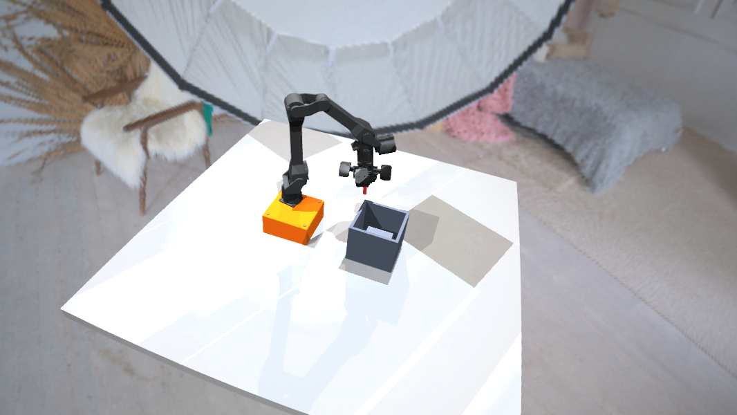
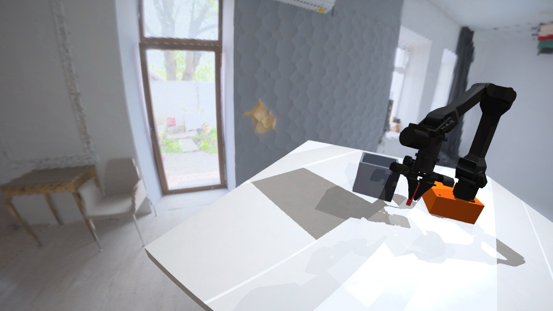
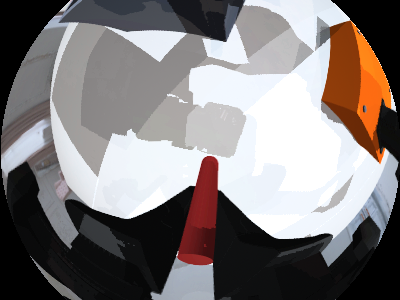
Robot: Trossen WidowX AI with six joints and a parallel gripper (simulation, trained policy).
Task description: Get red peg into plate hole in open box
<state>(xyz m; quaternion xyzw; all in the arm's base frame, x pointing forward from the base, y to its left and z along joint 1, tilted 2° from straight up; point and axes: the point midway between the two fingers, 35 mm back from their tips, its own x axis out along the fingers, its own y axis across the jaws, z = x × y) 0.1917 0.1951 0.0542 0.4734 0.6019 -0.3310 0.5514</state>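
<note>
My gripper tip is now 19 cm to the left of the grey plate, 14 cm short of it and 5 cm above it. From my gripper tip the other things lie so: red peg 1 cm to the right, 1 cm above.
</note>
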